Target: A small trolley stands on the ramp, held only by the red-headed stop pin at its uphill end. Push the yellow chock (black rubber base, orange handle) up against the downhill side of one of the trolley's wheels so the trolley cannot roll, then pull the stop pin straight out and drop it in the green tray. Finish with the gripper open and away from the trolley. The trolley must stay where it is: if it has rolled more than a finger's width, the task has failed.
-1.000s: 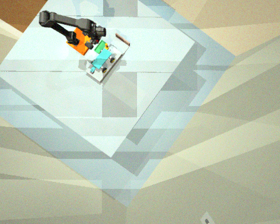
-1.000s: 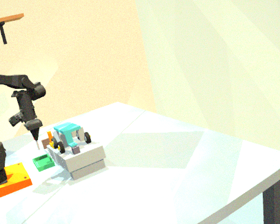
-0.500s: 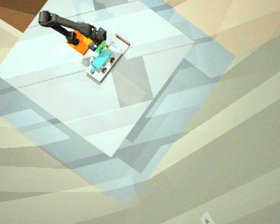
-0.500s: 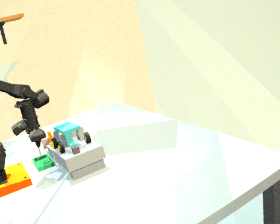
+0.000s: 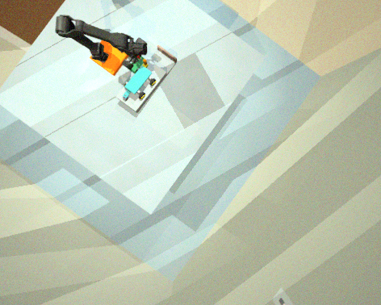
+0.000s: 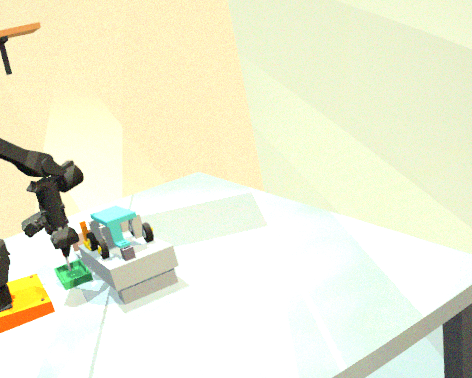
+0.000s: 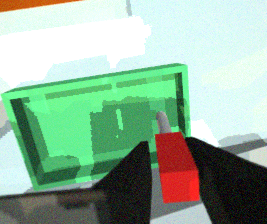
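Right now my gripper tip is 1 cm past the green tray, 3 cm to the left of it and 6 cm above it. From my gripper tip the other things lie so: grey ramp 10 cm ahead, 14 cm to the right, 1 cm below; then red-headed stop pin right at my gripper tip; then yellow chock 6 cm ahead, 4 cm to the right, 3 cm above.
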